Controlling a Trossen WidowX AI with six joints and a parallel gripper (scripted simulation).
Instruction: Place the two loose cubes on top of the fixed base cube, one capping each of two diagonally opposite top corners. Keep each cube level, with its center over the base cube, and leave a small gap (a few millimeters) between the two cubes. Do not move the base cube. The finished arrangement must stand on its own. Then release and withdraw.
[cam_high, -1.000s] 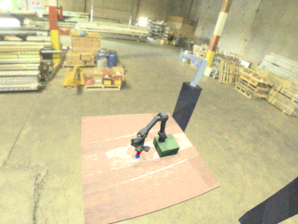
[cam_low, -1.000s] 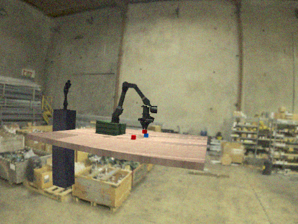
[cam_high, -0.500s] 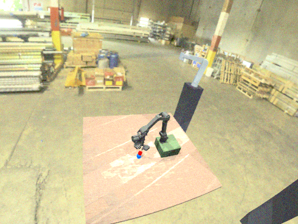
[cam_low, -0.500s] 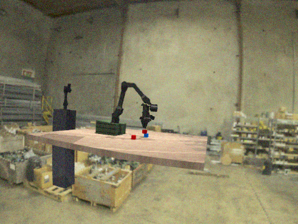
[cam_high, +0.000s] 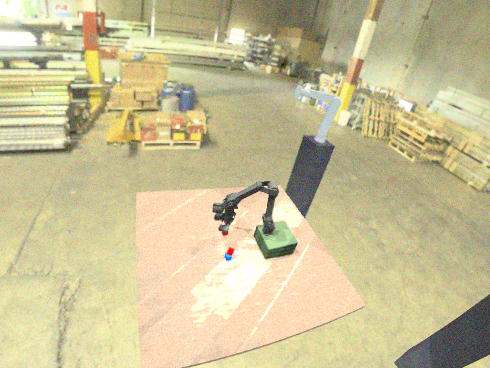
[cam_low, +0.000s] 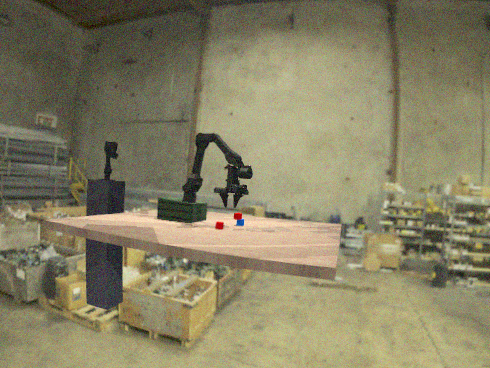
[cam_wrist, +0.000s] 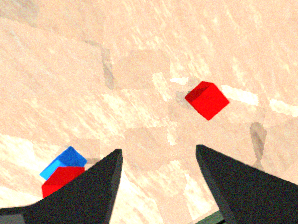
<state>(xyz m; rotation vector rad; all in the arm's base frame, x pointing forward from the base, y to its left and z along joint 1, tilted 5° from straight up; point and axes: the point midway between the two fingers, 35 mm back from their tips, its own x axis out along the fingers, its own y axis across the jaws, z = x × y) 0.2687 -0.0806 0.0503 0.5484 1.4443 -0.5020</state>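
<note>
The blue base cube lies 20 mm ahead of my gripper tip, 140 mm to the left of it and 90 mm below it.
</note>
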